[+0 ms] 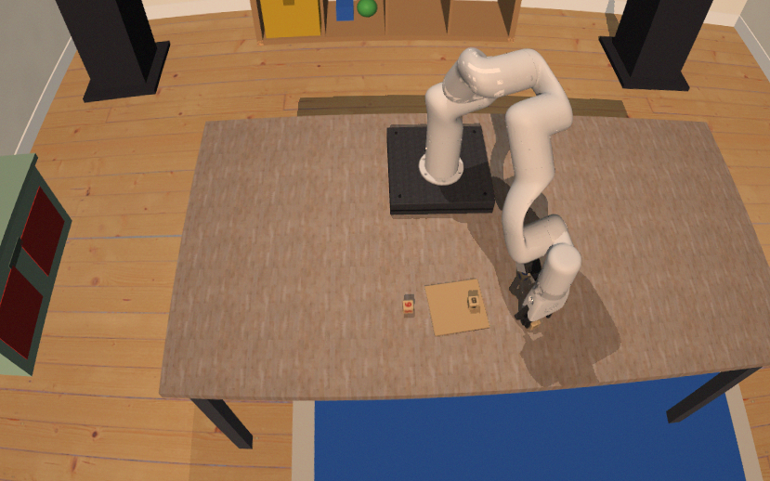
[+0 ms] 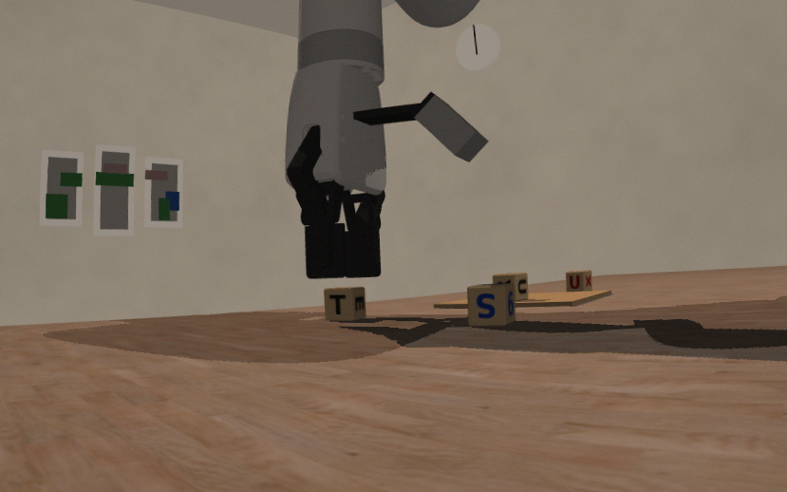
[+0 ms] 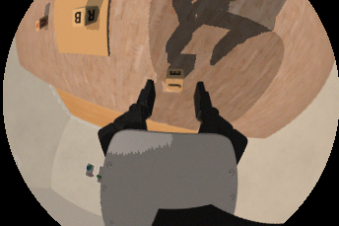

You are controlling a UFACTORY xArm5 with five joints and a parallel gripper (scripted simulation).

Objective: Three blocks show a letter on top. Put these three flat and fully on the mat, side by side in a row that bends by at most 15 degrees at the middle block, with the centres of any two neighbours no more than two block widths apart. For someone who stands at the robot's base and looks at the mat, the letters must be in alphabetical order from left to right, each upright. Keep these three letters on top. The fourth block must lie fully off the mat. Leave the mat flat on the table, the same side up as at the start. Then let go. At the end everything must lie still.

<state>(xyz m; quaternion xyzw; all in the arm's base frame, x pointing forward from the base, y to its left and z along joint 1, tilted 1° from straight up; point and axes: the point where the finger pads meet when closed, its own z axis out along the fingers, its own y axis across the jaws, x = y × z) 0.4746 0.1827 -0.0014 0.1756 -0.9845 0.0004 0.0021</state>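
My hand is 19 cm to the left of the tan mat, 6 cm past it and 5 cm above it. Round my hand: letter block (31 cm to the right, 7 cm behind, 4 cm below).
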